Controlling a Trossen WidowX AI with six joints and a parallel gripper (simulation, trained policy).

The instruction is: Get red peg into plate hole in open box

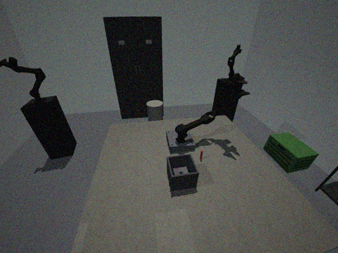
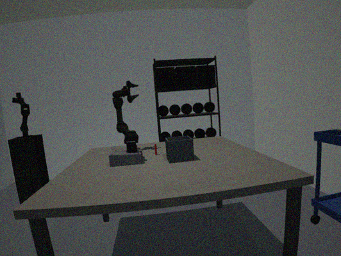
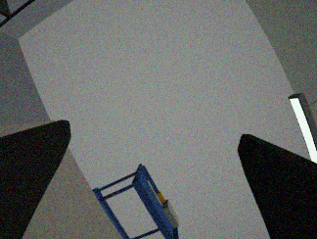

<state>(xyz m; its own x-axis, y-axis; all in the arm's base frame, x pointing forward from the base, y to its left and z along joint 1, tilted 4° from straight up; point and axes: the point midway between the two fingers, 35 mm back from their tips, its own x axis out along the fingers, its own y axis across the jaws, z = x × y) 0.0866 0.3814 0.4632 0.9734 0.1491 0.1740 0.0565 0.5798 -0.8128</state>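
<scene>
Now: the red peg 4 cm ahead of my gripper tip, 32 cm to the right of it and 46 cm below it. Round my gripper tip: pale plate 16 cm ahead, 53 cm to the right, 46 cm below.
</scene>
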